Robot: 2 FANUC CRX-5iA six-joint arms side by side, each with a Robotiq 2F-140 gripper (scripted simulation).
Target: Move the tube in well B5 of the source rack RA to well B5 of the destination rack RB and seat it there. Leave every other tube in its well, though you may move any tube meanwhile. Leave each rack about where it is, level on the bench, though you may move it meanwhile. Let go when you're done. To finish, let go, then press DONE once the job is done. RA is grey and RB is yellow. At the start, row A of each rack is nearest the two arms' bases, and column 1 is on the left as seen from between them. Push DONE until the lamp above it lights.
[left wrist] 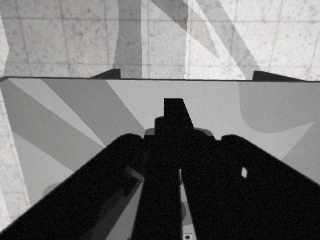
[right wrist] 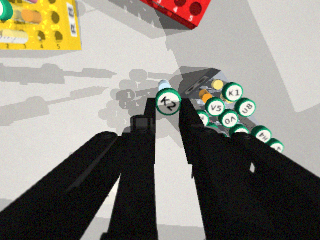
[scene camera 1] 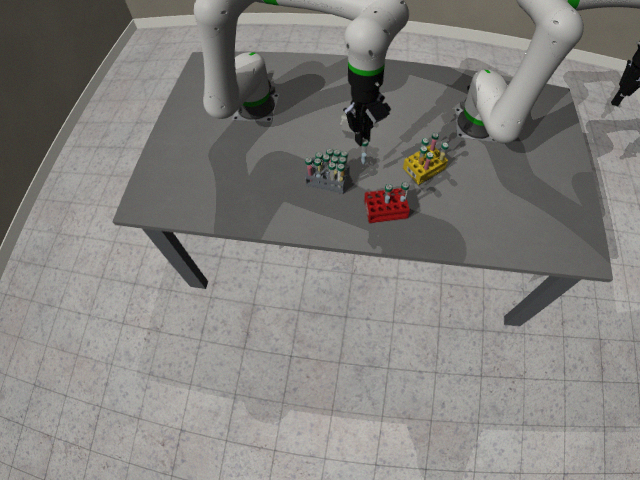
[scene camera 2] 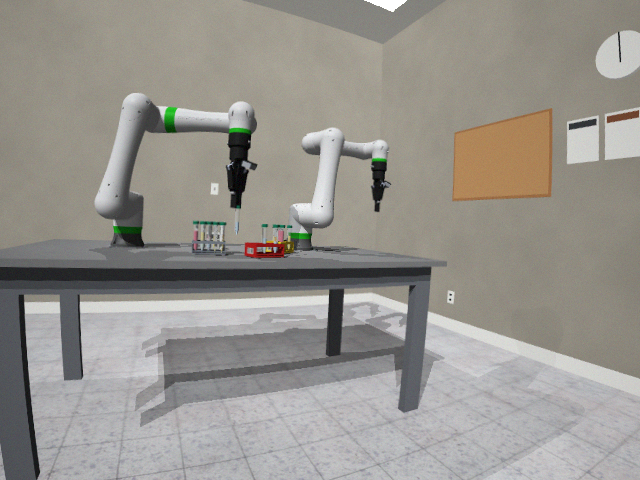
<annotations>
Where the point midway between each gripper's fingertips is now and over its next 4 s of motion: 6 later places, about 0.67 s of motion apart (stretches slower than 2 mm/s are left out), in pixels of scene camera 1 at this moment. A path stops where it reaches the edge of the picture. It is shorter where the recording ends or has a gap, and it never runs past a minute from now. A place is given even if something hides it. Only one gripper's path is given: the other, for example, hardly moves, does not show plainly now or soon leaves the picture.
The right gripper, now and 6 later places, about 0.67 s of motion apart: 362, 141; 380, 147; 388, 143; 397, 133; 405, 127; 412, 134; 417, 138
</annotations>
